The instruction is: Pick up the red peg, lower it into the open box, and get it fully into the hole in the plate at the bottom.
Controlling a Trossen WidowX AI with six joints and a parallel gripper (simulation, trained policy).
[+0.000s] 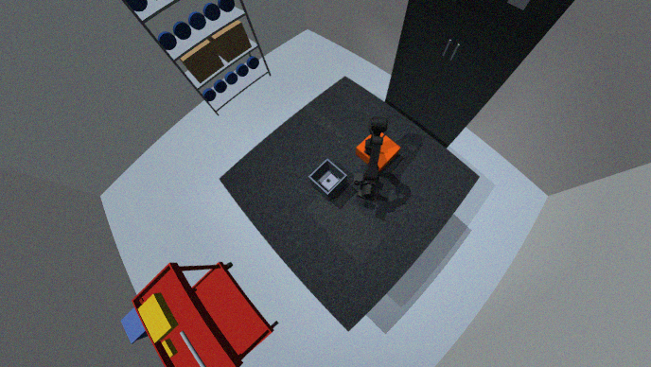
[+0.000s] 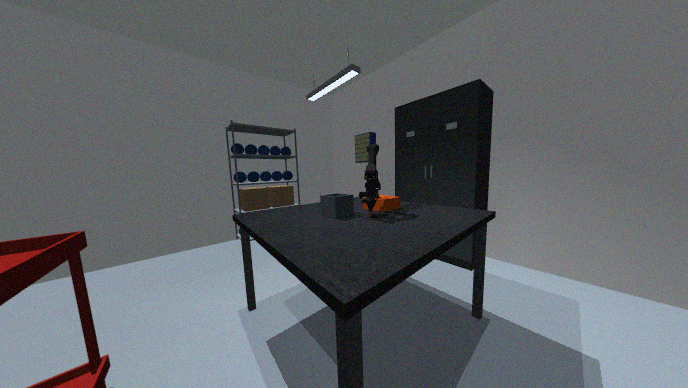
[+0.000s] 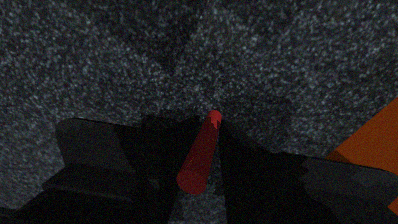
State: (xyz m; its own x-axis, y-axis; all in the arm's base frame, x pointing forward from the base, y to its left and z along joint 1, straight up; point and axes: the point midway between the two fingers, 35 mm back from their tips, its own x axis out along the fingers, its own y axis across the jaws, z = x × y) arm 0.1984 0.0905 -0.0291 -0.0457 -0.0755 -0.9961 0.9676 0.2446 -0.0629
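Right now the plate is 20 cm to the right of my gripper tip, 11 cm ahead of it and 2 cm above it. From my gripper tip the other things lie so: red peg 1 cm to the left, 1 cm above.
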